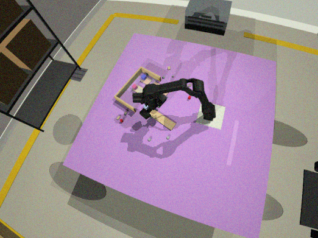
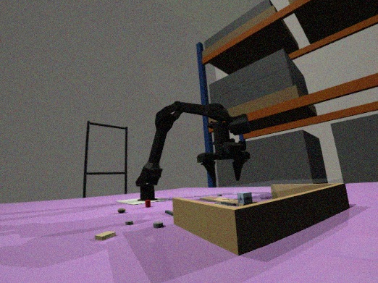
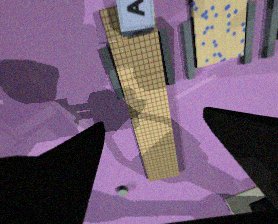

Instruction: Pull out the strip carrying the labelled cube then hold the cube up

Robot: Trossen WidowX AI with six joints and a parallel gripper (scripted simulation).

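Right now the labelled cube is 80 mm ahead of my gripper tip, 50 mm below it and 40 mm to the right of it. Also, from my gripper tip: blue-dotted strip: 140 mm to the right, 110 mm ahead, 60 mm below; then tan grid-patterned strip: 60 mm below, 20 mm behind, 10 mm to the left.
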